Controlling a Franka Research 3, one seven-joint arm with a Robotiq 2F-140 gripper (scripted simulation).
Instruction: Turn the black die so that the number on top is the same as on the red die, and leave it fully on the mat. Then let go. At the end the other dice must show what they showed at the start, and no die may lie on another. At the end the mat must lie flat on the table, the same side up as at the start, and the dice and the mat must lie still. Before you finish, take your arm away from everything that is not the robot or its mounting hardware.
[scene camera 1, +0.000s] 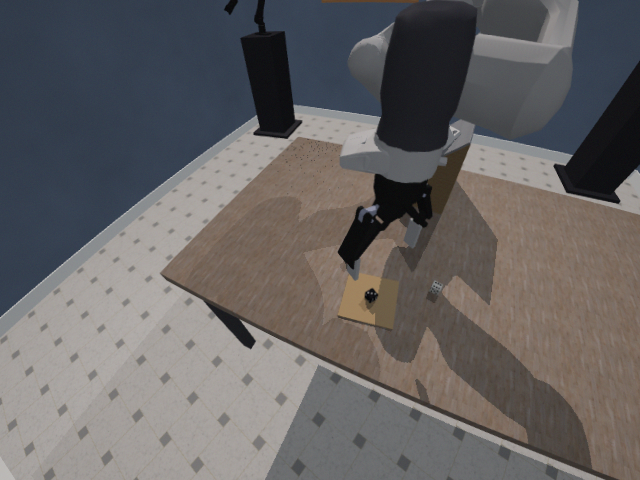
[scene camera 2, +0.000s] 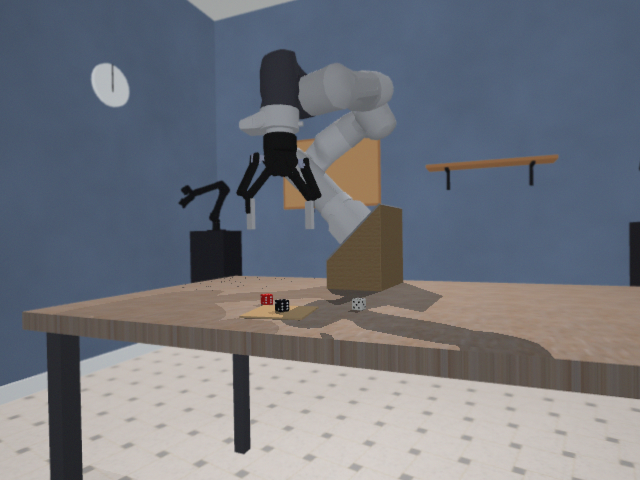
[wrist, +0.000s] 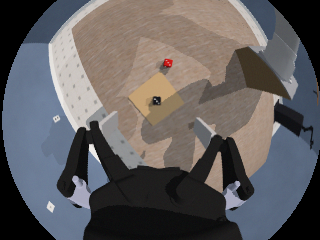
My gripper (scene camera 1: 382, 258): 0.52 m from the lens. A mat (scene camera 1: 381, 312): 0.67 m from the lens.
